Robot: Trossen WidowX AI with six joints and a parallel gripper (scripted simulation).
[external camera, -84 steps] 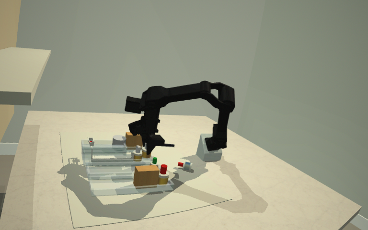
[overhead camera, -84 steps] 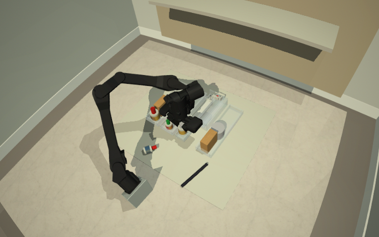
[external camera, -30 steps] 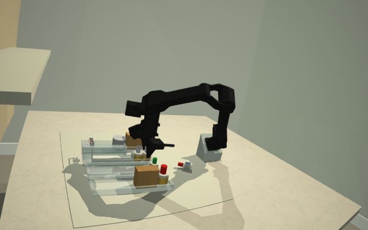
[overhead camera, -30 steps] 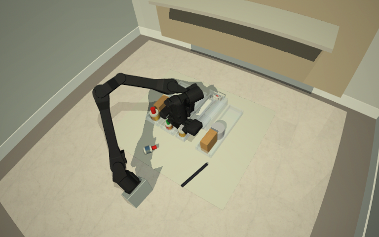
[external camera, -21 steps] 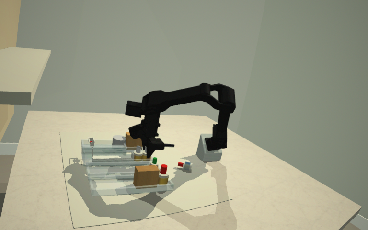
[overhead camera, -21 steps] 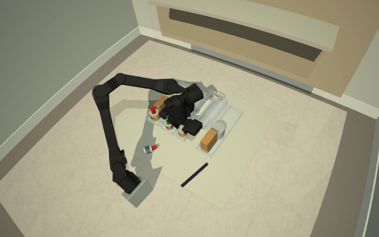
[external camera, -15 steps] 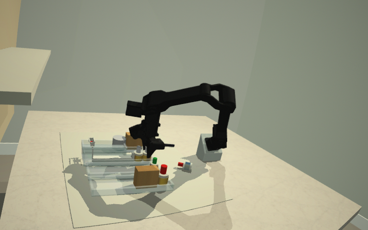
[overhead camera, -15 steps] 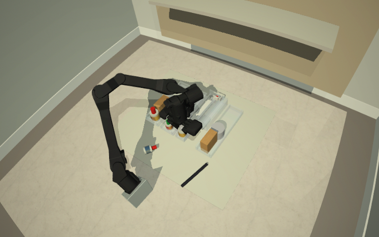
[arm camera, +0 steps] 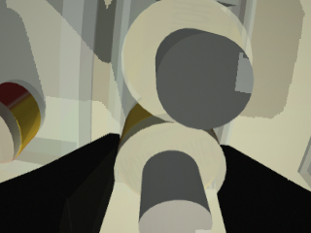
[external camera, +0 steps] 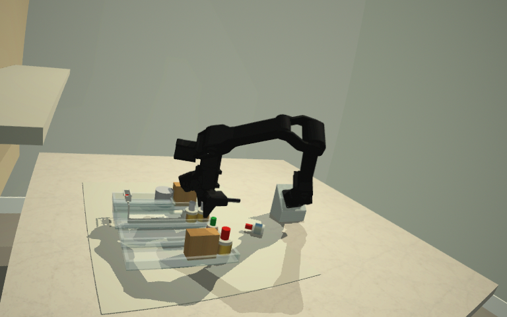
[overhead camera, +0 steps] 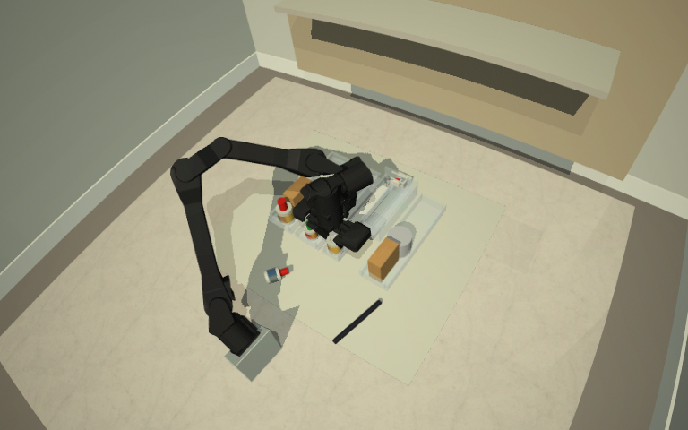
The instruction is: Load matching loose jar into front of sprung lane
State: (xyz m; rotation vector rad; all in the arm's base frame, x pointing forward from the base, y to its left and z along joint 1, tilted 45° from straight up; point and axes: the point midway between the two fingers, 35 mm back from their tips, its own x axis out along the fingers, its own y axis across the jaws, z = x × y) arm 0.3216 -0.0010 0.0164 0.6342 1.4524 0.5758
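Right now the clear sprung lane is 14 cm ahead of my gripper tip, 3 cm to the right of it and 1 cm below it. Round my gripper tip: grey cylinder 13 cm to the right, 9 cm ahead; then pusher plate 14 cm ahead, 3 cm to the right, 2 cm above; then black bar 16 cm to the right, 13 cm behind, 2 cm below.
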